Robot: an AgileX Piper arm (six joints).
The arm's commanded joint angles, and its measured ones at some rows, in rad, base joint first. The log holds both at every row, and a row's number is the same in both.
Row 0, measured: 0.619 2.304 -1.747 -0.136 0.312 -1.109
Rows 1 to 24, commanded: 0.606 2.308 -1.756 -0.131 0.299 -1.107; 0.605 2.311 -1.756 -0.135 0.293 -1.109; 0.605 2.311 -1.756 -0.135 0.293 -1.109; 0.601 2.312 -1.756 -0.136 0.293 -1.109; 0.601 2.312 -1.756 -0.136 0.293 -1.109; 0.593 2.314 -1.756 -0.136 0.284 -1.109; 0.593 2.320 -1.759 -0.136 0.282 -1.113; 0.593 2.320 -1.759 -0.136 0.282 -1.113; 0.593 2.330 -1.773 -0.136 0.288 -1.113; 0.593 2.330 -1.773 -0.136 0.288 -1.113; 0.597 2.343 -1.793 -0.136 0.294 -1.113; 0.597 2.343 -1.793 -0.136 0.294 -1.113; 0.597 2.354 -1.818 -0.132 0.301 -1.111; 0.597 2.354 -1.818 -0.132 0.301 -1.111; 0.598 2.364 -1.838 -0.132 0.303 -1.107; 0.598 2.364 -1.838 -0.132 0.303 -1.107; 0.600 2.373 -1.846 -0.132 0.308 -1.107; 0.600 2.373 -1.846 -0.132 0.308 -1.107; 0.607 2.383 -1.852 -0.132 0.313 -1.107; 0.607 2.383 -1.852 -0.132 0.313 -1.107; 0.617 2.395 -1.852 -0.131 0.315 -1.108; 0.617 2.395 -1.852 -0.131 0.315 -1.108; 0.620 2.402 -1.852 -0.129 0.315 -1.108; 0.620 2.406 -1.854 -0.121 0.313 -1.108
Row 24, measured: 0.613 2.390 -1.848 -0.133 0.299 -1.109
